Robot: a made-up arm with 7 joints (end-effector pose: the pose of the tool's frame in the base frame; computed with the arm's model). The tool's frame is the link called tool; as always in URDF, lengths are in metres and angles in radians.
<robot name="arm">
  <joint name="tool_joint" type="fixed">
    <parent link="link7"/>
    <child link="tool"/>
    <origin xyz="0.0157 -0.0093 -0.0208" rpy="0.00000 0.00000 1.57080"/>
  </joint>
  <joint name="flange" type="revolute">
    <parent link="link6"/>
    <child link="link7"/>
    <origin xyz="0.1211 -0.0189 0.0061" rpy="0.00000 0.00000 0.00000"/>
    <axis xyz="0 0 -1"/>
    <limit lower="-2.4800" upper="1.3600"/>
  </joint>
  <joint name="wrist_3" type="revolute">
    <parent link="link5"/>
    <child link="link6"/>
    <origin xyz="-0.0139 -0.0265 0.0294" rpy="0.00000 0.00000 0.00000"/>
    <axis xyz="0 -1 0"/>
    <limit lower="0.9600" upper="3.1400"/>
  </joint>
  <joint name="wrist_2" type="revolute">
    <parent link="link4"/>
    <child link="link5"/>
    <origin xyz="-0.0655 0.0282 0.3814" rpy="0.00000 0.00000 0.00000"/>
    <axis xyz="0 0 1"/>
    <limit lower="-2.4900" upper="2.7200"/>
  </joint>
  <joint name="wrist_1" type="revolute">
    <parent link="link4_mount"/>
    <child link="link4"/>
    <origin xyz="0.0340 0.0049 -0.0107" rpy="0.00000 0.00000 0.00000"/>
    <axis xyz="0 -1 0"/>
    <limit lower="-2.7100" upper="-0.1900"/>
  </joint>
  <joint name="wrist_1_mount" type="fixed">
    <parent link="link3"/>
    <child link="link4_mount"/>
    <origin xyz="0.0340 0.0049 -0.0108" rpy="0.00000 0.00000 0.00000"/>
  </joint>
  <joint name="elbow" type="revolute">
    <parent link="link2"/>
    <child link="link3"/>
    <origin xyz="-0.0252 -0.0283 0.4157" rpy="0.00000 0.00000 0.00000"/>
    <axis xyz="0 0 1"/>
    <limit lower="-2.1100" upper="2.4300"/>
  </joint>
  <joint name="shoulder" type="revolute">
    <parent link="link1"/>
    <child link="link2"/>
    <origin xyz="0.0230 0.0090 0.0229" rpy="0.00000 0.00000 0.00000"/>
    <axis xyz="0 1 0"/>
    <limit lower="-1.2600" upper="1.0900"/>
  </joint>
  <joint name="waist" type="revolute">
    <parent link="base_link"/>
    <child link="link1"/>
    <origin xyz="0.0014 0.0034 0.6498" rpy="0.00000 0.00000 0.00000"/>
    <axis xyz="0 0 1"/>
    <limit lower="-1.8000" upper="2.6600"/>
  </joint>
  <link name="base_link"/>
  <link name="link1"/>
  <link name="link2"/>
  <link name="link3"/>
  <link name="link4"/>
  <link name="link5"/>
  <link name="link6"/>
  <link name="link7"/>
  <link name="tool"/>
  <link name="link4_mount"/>
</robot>
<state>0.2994 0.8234 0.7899 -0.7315 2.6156 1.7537 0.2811</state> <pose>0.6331 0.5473 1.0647 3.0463 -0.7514 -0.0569</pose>
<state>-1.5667 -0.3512 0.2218 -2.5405 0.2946 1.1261 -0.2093</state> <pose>0.0692 -0.3423 0.7424 1.0644 -0.2385 0.3115</pose>
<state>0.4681 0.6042 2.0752 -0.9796 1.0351 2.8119 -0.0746</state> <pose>0.1237 0.5020 1.3461 2.5299 -1.0745 1.1248</pose>
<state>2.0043 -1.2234 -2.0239 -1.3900 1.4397 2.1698 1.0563</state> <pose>0.7055 -0.2796 0.5482 2.0862 -0.5406 -0.8425</pose>
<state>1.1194 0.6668 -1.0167 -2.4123 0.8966 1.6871 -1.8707</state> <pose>0.4658 0.0226 0.5544 1.0822 -0.3776 2.5604</pose>
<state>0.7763 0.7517 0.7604 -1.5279 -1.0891 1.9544 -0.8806</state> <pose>0.1612 0.7862 0.8165 0.4769 -0.3185 -1.8950</pose>
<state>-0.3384 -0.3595 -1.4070 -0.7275 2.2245 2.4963 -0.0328</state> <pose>-0.3502 -0.3560 1.3747 -1.2786 -2.6327 -0.2302</pose>
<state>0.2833 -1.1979 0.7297 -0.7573 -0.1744 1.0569 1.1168</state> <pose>-0.6292 0.0523 1.2331 -0.5562 -1.5308 1.1189</pose>
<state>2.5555 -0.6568 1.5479 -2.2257 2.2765 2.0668 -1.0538</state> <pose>-0.2309 -0.4097 0.7067 -1.1541 -0.6623 -0.7040</pose>
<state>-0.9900 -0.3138 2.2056 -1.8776 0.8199 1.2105 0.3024</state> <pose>0.1249 0.5830 0.7664 0.7672 0.9625 2.1051</pose>
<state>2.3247 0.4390 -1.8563 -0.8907 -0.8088 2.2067 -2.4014</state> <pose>0.0830 0.5089 1.4440 1.2220 -1.5840 -1.0526</pose>
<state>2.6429 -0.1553 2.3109 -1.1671 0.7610 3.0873 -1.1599</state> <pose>0.1156 -0.4483 1.3297 -1.8542 0.1969 0.5914</pose>
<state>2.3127 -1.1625 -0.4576 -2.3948 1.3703 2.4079 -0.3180</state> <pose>0.1312 0.2841 1.0025 2.3994 -0.8892 1.7781</pose>
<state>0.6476 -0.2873 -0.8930 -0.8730 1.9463 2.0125 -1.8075</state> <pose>0.2813 -0.2631 1.4670 1.5823 2.1503 -1.0122</pose>
